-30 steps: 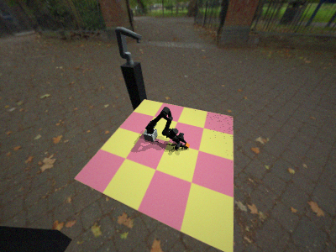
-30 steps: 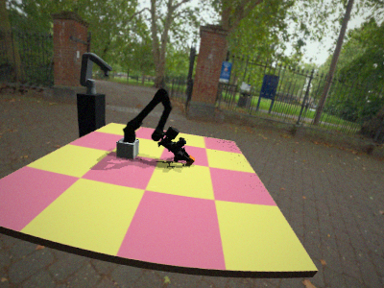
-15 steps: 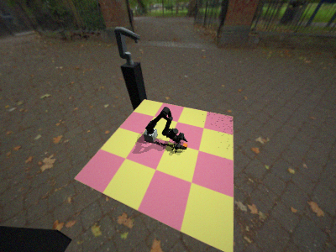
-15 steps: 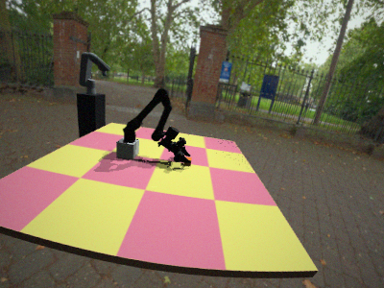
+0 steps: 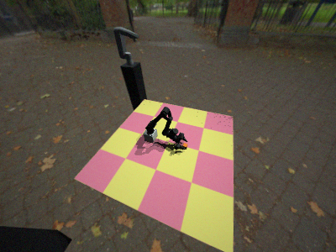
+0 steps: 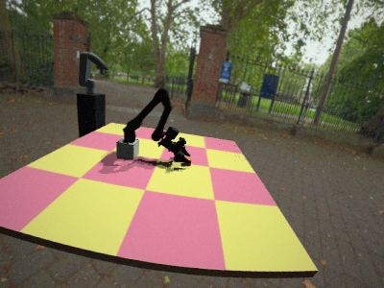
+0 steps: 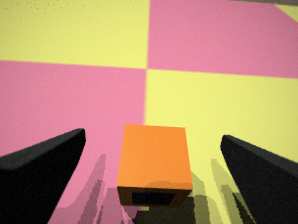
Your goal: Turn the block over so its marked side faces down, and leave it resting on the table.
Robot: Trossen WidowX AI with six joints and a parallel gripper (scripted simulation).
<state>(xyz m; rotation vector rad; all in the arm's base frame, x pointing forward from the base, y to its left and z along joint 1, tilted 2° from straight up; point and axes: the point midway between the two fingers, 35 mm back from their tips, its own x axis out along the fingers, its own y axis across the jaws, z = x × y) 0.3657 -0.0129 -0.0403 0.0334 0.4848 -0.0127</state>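
Right now my gripper tip is 20 mm past the orange block and 20 mm above it.
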